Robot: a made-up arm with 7 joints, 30 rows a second.
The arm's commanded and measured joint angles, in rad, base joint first. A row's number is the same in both.
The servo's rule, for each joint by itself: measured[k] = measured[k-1] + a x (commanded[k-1-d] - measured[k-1]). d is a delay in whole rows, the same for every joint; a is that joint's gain. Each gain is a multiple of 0.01, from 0.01 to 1. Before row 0 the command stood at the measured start. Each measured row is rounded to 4 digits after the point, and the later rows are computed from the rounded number. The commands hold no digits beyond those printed.
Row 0, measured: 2.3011 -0.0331 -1.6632 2.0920 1.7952 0.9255 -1.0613
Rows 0 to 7, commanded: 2.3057 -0.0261 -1.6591 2.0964 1.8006 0.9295 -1.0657; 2.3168 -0.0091 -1.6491 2.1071 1.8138 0.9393 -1.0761; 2.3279 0.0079 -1.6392 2.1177 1.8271 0.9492 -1.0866; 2.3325 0.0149 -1.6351 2.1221 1.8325 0.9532 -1.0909; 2.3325 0.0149 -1.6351 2.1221 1.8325 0.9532 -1.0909; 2.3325 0.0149 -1.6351 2.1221 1.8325 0.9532 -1.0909; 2.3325 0.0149 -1.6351 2.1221 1.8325 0.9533 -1.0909; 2.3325 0.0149 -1.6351 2.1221 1.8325 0.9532 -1.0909
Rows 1 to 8, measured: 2.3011 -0.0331 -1.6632 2.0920 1.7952 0.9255 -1.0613; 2.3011 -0.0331 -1.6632 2.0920 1.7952 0.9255 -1.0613; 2.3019 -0.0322 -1.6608 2.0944 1.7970 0.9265 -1.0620; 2.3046 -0.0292 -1.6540 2.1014 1.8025 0.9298 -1.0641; 2.3088 -0.0244 -1.6454 2.1104 1.8106 0.9348 -1.0675; 2.3131 -0.0193 -1.6394 2.1168 1.8178 0.9396 -1.0710; 2.3166 -0.0149 -1.6369 2.1197 1.8227 0.9431 -1.0740; 2.3195 -0.0110 -1.6359 2.1210 1.8259 0.9457 -1.0765
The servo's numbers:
d 2
a 0.18 0.13 0.58 0.55 0.33 0.26 0.15

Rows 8 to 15, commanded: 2.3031 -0.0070 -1.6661 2.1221 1.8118 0.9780 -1.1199; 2.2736 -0.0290 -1.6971 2.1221 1.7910 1.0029 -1.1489; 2.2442 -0.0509 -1.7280 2.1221 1.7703 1.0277 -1.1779; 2.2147 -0.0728 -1.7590 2.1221 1.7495 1.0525 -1.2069; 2.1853 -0.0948 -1.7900 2.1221 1.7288 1.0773 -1.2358; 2.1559 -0.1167 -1.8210 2.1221 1.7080 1.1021 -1.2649; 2.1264 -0.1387 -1.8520 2.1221 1.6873 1.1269 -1.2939; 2.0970 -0.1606 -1.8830 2.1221 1.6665 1.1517 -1.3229
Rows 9 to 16, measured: 2.3218 -0.0076 -1.6354 2.1216 1.8281 0.9477 -1.0787; 2.3237 -0.0047 -1.6352 2.1219 1.8296 0.9491 -1.0805; 2.3200 -0.0050 -1.6531 2.1220 1.8237 0.9566 -1.0864; 2.3116 -0.0081 -1.6786 2.1221 1.8129 0.9686 -1.0958; 2.2995 -0.0137 -1.7073 2.1221 1.7988 0.9840 -1.1081; 2.2842 -0.0214 -1.7373 2.1221 1.7825 1.0018 -1.1229; 2.2664 -0.0309 -1.7679 2.1221 1.7648 1.0214 -1.1398; 2.2465 -0.0421 -1.7987 2.1221 1.7461 1.0424 -1.1586
